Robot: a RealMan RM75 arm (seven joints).
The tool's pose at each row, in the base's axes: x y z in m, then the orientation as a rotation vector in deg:
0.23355 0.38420 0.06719 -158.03 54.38 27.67
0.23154 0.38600 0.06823 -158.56 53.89 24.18
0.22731 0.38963 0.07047 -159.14 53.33 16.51
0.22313 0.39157 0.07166 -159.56 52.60 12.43
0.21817 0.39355 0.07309 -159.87 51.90 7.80
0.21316 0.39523 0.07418 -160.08 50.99 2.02
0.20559 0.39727 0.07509 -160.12 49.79 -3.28
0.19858 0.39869 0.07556 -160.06 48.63 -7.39
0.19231 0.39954 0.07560 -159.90 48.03 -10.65
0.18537 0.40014 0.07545 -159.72 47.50 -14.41
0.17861 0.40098 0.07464 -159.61 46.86 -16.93
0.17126 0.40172 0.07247 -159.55 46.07 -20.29
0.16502 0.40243 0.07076 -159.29 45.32 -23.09
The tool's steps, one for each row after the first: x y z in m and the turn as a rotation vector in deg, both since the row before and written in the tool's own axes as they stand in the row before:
-0.00288 -0.00022 0.00002 0.84 2.15 -0.67
-0.00599 -0.00041 -0.00027 2.04 4.69 -1.04
-0.00467 0.00088 -0.00016 0.95 2.52 -0.84
-0.00537 0.00121 -0.00054 1.10 2.87 -0.84
-0.00517 0.00144 -0.00057 1.38 3.58 -1.04
-0.00743 0.00255 -0.00078 1.34 3.24 -1.16
-0.00660 0.00266 -0.00089 1.08 2.50 -1.03
-0.00567 0.00268 -0.00080 0.80 2.03 -0.59
-0.00610 0.00321 -0.00102 0.80 2.39 -0.59
-0.00613 0.00302 -0.00061 0.57 1.57 -0.58
-0.00675 0.00369 0.00033 0.61 2.14 -0.76
-0.00580 0.00296 -0.00008 0.68 1.75 -0.64

